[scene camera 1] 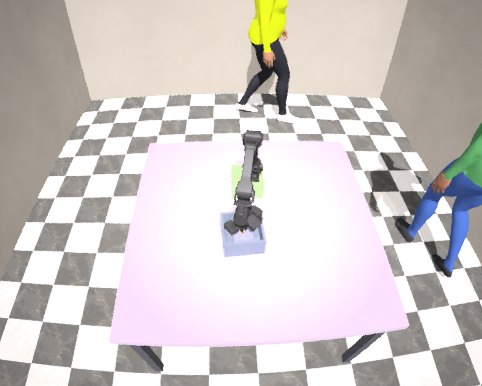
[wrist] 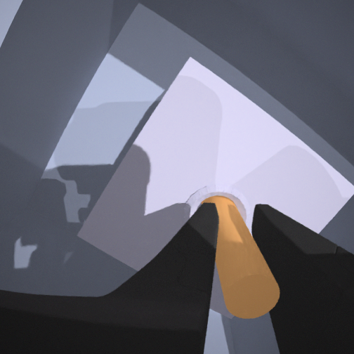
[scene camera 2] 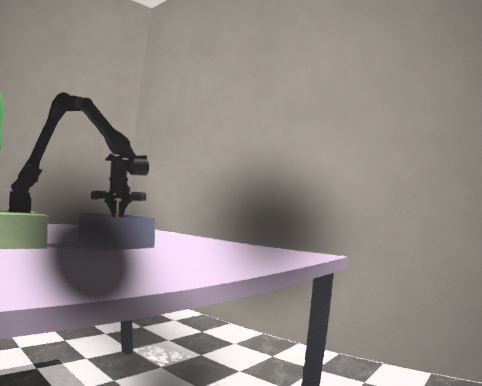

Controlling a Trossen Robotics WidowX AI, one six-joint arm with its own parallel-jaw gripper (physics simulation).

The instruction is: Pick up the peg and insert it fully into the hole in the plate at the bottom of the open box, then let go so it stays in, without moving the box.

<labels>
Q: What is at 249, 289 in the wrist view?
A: An orange peg.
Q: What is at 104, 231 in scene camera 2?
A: A blue-grey box.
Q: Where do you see a pale square plate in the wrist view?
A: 204, 138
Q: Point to a blue-grey box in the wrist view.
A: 85, 85
</labels>
